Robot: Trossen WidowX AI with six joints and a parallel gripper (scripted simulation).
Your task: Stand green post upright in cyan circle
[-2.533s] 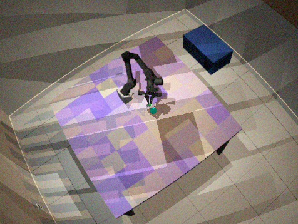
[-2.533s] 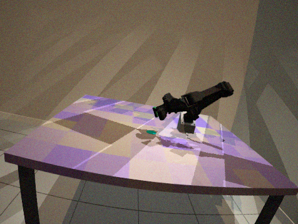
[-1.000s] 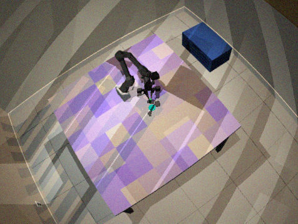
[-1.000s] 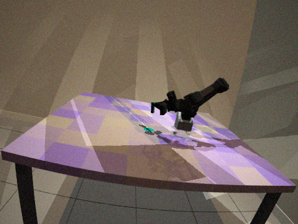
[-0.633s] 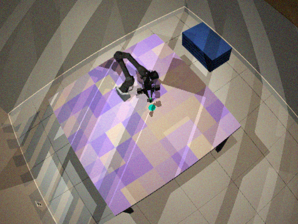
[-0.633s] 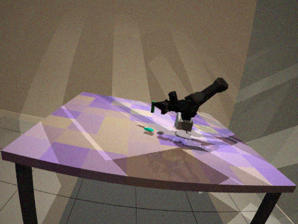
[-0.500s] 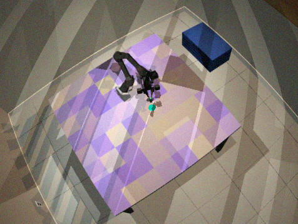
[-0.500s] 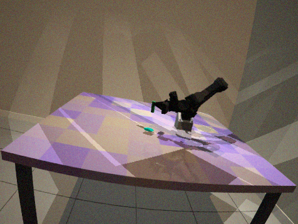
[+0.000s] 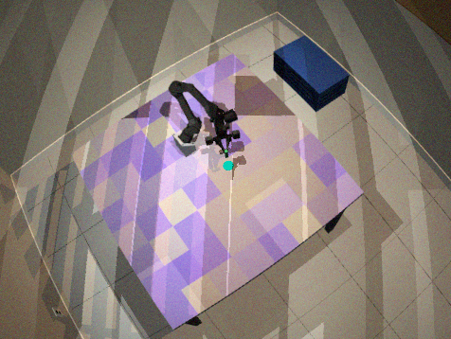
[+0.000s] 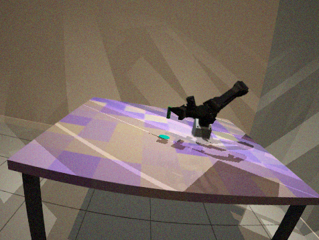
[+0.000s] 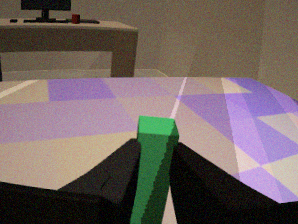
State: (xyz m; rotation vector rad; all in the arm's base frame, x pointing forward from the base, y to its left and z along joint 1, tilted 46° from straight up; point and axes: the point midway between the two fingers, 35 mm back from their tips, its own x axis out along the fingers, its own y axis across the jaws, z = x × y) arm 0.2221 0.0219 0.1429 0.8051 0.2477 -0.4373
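The cyan circle is 160 mm below my gripper tip. From my gripper tip the other things lie so: green post (20 mm below).
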